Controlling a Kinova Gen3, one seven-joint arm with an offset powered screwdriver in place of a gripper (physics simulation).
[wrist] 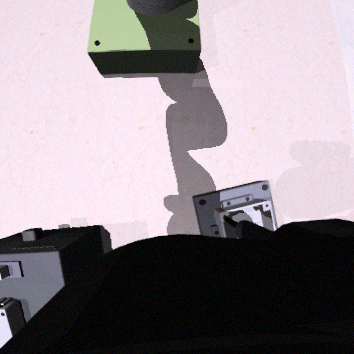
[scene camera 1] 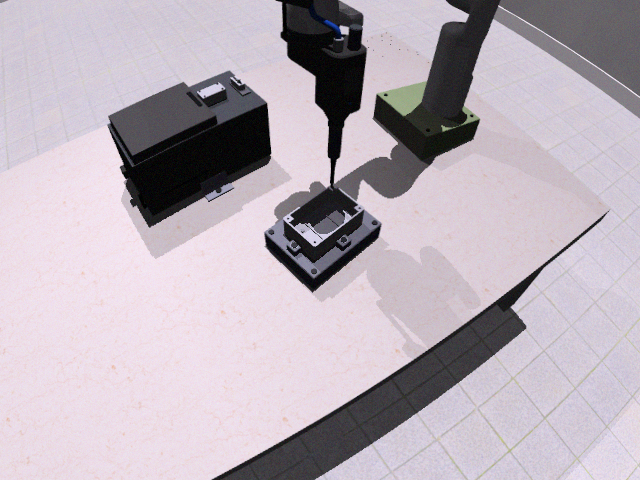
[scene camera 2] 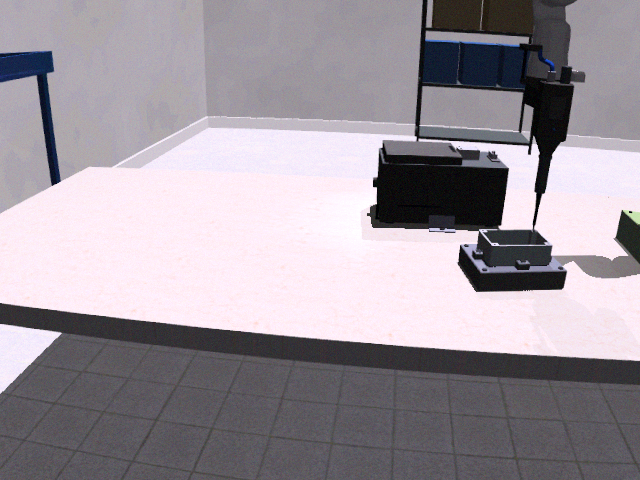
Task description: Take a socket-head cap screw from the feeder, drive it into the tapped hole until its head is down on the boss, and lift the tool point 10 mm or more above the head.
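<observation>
The black screwdriver (scene camera 1: 332, 184) (scene camera 2: 534, 228) (wrist: 228, 219) points down, its thin bit upright. Its tip is at the back corner of the open grey box-shaped housing (scene camera 1: 338, 233) (scene camera 2: 516, 254) (wrist: 267, 205), at or very close to the corner boss. The tapped hole there is hidden, and whether a screw is on the tip is too small to tell. The housing sits on a dark fixture plate (scene camera 1: 356, 238) (scene camera 2: 516, 282) (wrist: 235, 193). The black screw feeder (scene camera 1: 196, 160) (scene camera 2: 439, 191) (wrist: 47, 270) stands apart from it, with a small outlet (scene camera 1: 237, 82) (scene camera 2: 492, 156) on top.
The green base block (scene camera 1: 403, 97) (scene camera 2: 628, 229) (wrist: 120, 30) of the arm stands behind and to the right of the housing. A small bracket (scene camera 1: 219, 191) (scene camera 2: 442, 227) sticks out at the feeder's foot. A shelf rack (scene camera 2: 419, 103) and a blue bench frame (scene camera 2: 47, 124) stand beyond the table.
</observation>
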